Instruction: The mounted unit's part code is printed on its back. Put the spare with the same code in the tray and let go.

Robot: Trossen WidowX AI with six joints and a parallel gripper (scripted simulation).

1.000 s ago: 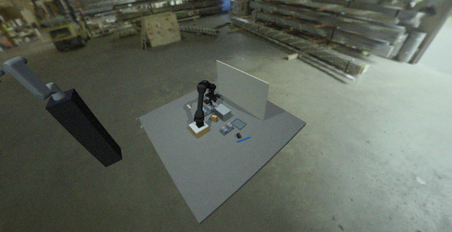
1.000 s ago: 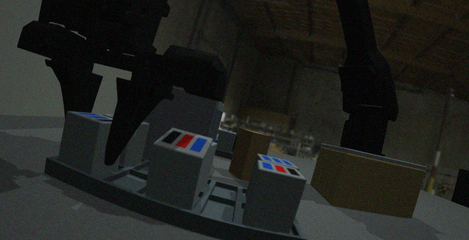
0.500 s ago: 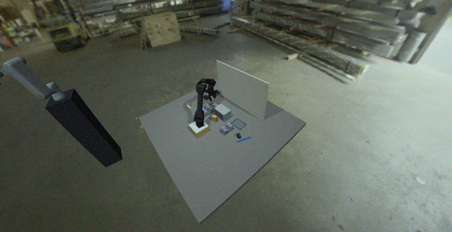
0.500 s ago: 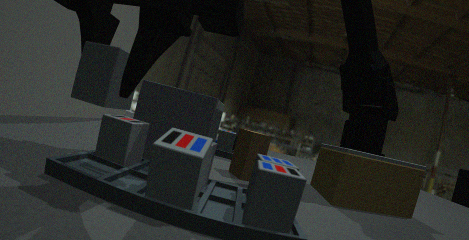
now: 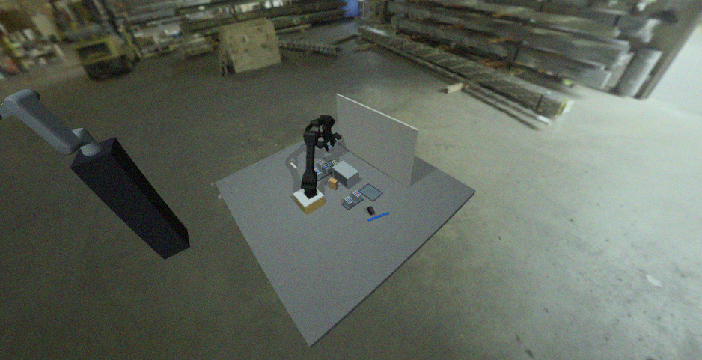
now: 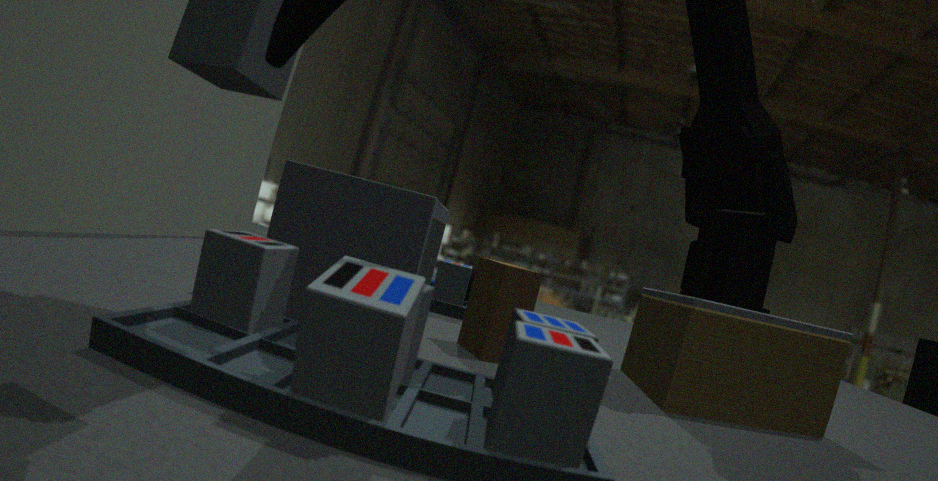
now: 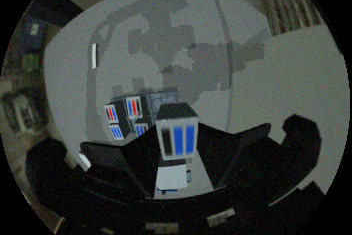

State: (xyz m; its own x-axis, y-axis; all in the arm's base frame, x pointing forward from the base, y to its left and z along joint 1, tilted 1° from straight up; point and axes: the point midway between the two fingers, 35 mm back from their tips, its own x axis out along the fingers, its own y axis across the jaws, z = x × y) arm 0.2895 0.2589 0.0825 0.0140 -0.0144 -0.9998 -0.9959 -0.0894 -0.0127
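My gripper tip is 60 mm short of the grey tray, 410 mm to the left of it and 120 mm above it. The rest, counted from my gripper tip: grey mounted unit 10 mm behind, 210 mm to the right, 80 mm below; then grey spare block 20 mm above; then brown box 110 mm behind, 230 mm to the right, 90 mm below.
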